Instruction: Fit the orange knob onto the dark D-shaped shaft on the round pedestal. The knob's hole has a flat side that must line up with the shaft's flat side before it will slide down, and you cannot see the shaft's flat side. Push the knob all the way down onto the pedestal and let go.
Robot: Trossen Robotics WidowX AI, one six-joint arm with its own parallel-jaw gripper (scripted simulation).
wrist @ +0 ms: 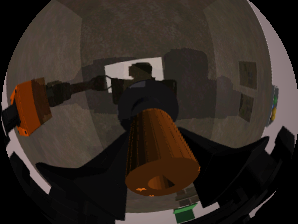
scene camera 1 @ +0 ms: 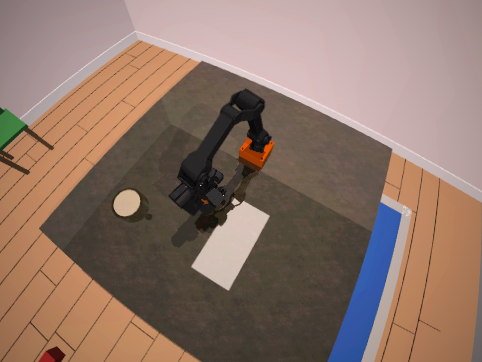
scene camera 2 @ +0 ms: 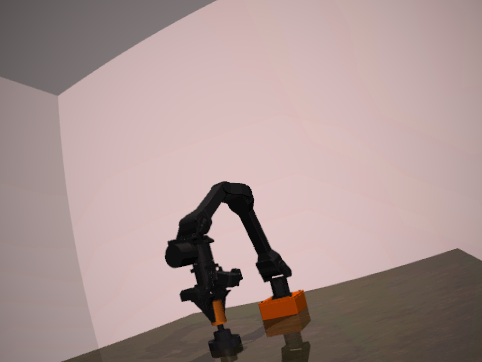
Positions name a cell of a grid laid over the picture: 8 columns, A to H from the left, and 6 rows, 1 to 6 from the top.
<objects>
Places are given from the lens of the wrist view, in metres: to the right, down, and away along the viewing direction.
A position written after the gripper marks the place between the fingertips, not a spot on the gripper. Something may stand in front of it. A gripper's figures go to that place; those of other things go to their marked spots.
gripper (wrist: E4): 0.00, 0.02, 0.09
orange knob (wrist: E5): 0.00, 0.02, 0.04
dark round pedestal (wrist: D3): -0.01, -0.02, 0.13
The marked spots on the dark round pedestal and the orange knob are 0.10 m apart.
</objects>
